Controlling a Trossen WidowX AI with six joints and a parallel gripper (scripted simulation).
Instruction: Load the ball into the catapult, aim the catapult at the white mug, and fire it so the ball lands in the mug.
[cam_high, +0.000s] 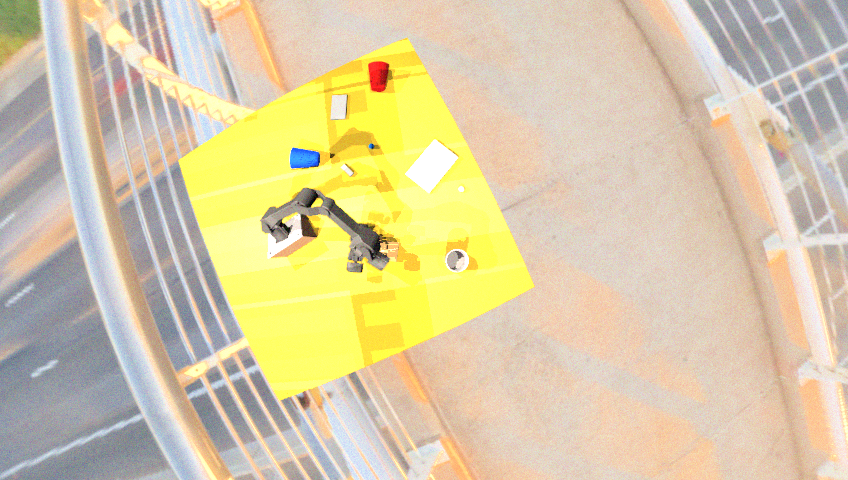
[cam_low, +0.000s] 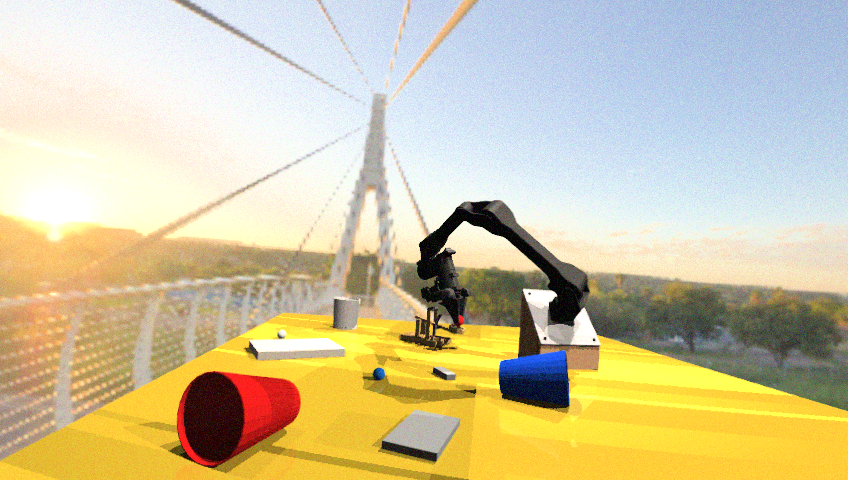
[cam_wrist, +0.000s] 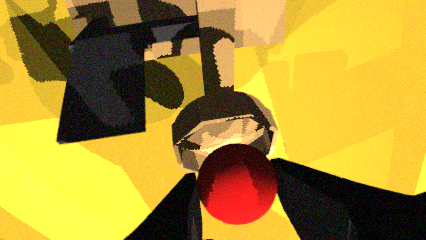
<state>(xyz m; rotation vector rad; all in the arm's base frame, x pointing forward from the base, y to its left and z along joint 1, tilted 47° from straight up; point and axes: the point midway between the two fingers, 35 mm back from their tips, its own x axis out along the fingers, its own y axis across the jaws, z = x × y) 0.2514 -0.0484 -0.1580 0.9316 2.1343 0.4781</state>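
My gripper tip is now 1 cm below the red ball. From my gripper tip the other things lie so: white mug 36 cm ahead, 20 cm to the right, 4 cm below; wooden catapult 6 cm ahead, 2 cm below, 1 cm to the right; small grey block 32 cm to the left, 7 cm below, 7 cm ahead.
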